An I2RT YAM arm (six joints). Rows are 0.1 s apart.
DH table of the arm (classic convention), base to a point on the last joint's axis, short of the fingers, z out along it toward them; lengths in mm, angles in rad. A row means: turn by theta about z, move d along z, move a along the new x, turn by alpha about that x. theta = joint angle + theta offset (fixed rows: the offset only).
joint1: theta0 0; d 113.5; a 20; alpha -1.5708
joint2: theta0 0; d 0; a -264; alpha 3.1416
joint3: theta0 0.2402; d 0; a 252.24; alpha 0
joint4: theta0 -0.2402; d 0; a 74; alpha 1.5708
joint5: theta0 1.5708; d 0; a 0; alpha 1.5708
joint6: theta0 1.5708; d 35.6; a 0; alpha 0
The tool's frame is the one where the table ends.
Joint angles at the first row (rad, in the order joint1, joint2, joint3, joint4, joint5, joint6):
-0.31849, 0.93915, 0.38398, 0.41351, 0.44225, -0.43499
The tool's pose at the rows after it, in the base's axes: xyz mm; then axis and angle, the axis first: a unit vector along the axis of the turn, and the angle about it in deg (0 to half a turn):
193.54 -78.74 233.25 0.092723 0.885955 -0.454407 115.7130
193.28 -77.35 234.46 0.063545 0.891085 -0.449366 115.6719
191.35 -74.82 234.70 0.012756 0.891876 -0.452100 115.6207
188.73 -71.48 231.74 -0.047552 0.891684 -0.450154 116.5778
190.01 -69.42 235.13 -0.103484 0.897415 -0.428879 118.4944
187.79 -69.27 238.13 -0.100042 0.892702 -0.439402 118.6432
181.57 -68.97 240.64 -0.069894 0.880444 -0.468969 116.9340
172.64 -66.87 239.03 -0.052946 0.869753 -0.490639 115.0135
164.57 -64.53 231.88 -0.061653 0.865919 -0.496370 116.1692
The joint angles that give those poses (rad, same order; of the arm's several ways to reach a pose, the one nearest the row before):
-0.31882, 0.93159, 0.38485, 0.39610, 0.40739, -0.46176
-0.31903, 0.92133, 0.38850, 0.37805, 0.36854, -0.49311
-0.31904, 0.90116, 0.37996, 0.37381, 0.31487, -0.56260
-0.31740, 0.87904, 0.36671, 0.35236, 0.25578, -0.64211
-0.31734, 0.87140, 0.40078, 0.25998, 0.18824, -0.69937
-0.31722, 0.85478, 0.40288, 0.25272, 0.20466, -0.70811
-0.31692, 0.81783, 0.37589, 0.30366, 0.25410, -0.69685
-0.31676, 0.76424, 0.33211, 0.34850, 0.27791, -0.69422
-0.31734, 0.71425, 0.29523, 0.32935, 0.28338, -0.71885

